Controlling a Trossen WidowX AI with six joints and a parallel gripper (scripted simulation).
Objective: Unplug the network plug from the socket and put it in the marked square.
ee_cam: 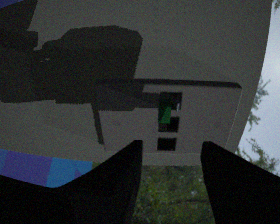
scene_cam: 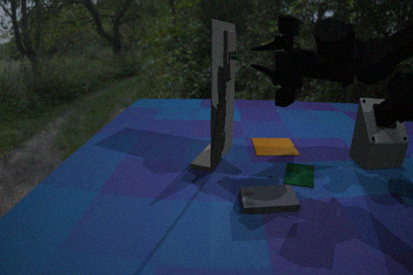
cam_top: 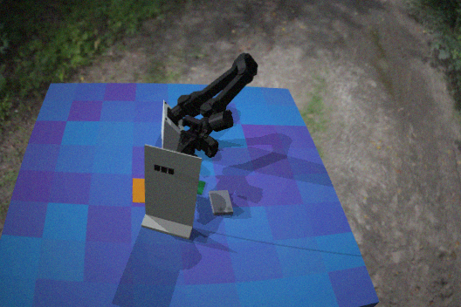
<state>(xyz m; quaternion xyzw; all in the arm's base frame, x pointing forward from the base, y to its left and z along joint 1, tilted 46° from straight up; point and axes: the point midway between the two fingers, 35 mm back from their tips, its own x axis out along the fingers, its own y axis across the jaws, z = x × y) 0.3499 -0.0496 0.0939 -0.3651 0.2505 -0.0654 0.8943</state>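
The network plug lies 50 mm ahead of my gripper tip and 10 mm to the right of it. From my gripper tip the other things lie so: orange marked square 250 mm below, 90 mm to the right, 80 mm behind; then green square patch 250 mm below, 120 mm behind, 60 mm to the left; then upright grey panel 100 mm below, 60 mm ahead, 30 mm to the right.
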